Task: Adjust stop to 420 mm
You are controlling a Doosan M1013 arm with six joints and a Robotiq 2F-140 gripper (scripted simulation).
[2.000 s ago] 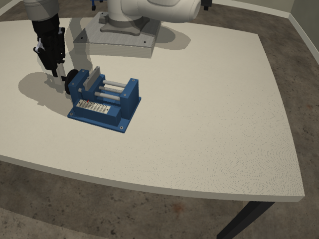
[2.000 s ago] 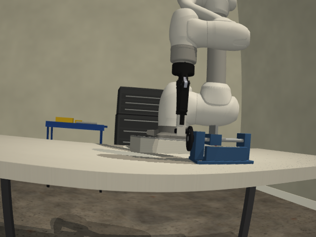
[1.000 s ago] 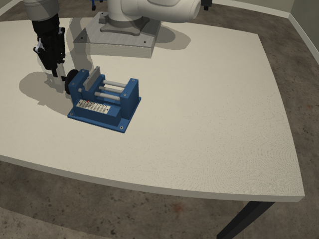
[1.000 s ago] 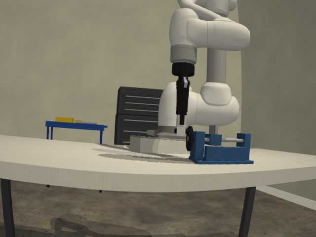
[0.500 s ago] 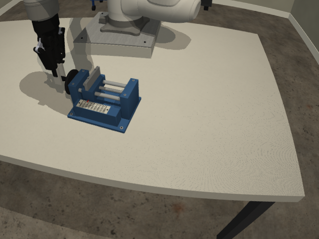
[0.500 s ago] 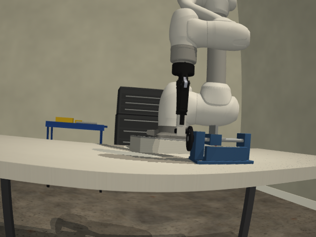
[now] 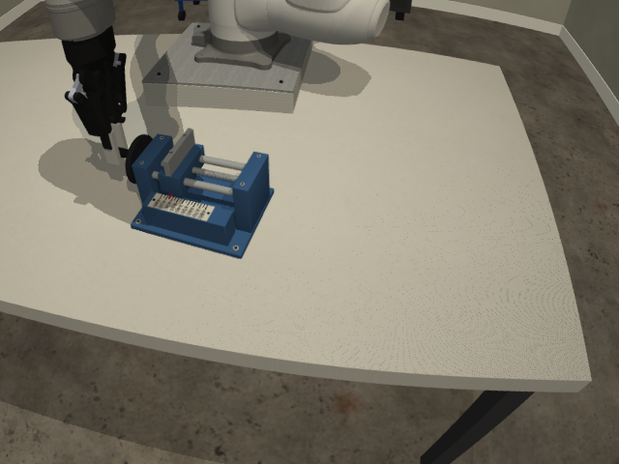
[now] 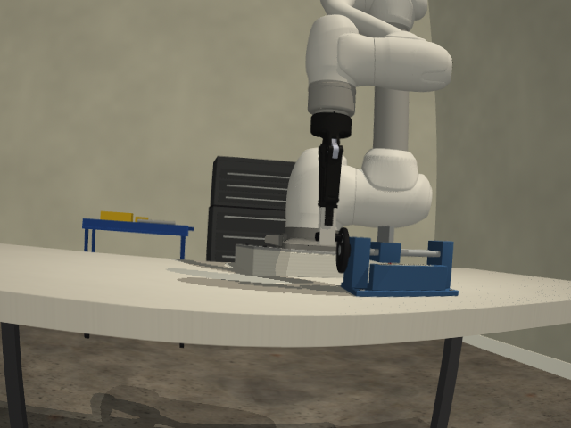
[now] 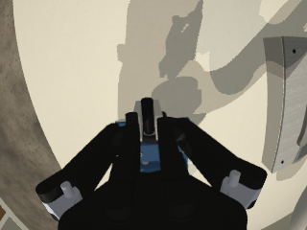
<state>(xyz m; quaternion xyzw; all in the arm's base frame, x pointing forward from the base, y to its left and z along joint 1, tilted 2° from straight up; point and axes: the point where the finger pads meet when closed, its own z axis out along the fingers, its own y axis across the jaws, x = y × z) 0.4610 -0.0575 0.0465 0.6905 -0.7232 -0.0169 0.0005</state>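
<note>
Now: the black handwheel 2 cm to the left of my hand and 2 cm below it. Also, from my hand: stop block (12 cm to the left, 3 cm below).
</note>
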